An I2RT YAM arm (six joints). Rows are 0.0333 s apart.
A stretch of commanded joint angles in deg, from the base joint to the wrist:
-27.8, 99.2, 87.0, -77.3, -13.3, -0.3
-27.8, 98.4, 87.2, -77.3, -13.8, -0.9
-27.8, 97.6, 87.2, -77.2, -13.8, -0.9
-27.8, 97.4, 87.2, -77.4, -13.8, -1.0
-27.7, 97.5, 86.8, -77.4, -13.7, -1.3
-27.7, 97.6, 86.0, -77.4, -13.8, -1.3
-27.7, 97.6, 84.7, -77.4, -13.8, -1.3
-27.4, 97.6, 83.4, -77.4, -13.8, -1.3
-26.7, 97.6, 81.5, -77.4, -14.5, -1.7
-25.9, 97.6, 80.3, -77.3, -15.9, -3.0
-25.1, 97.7, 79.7, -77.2, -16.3, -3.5
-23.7, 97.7, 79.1, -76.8, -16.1, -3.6
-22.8, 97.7, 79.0, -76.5, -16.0, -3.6
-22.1, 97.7, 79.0, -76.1, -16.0, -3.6
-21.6, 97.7, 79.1, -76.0, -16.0, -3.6
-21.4, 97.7, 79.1, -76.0, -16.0, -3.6
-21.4, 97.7, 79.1, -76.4, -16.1, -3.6
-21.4, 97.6, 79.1, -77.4, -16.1, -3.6
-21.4, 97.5, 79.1, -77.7, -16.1, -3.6
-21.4, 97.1, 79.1, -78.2, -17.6, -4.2
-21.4, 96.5, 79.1, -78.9, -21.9, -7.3
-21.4, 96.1, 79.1, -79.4, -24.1, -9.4
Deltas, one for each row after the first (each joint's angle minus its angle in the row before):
0.0, -0.8, 0.2, 0.0, -0.5, -0.6
0.0, -0.8, 0.0, 0.1, 0.0, 0.0
0.0, -0.2, 0.0, -0.2, 0.0, -0.1
0.1, 0.1, -0.4, 0.0, 0.1, -0.3
0.0, 0.1, -0.8, 0.0, -0.1, 0.0
0.0, 0.0, -1.3, 0.0, 0.0, 0.0
0.3, 0.0, -1.3, 0.0, 0.0, 0.0
0.7, 0.0, -1.9, 0.0, -0.7, -0.4
0.8, 0.0, -1.2, 0.1, -1.4, -1.3
0.8, 0.1, -0.6, 0.1, -0.4, -0.5
1.4, 0.0, -0.6, 0.4, 0.2, -0.1
0.9, 0.0, -0.1, 0.3, 0.1, 0.0
0.7, 0.0, 0.0, 0.4, 0.0, 0.0
0.5, 0.0, 0.1, 0.1, 0.0, 0.0
0.2, 0.0, 0.0, 0.0, 0.0, 0.0
0.0, 0.0, 0.0, -0.4, -0.1, 0.0
0.0, -0.1, 0.0, -1.0, 0.0, 0.0
0.0, -0.1, 0.0, -0.3, 0.0, 0.0
0.0, -0.4, 0.0, -0.5, -1.5, -0.6
0.0, -0.6, 0.0, -0.7, -4.3, -3.1
0.0, -0.4, 0.0, -0.5, -2.2, -2.1

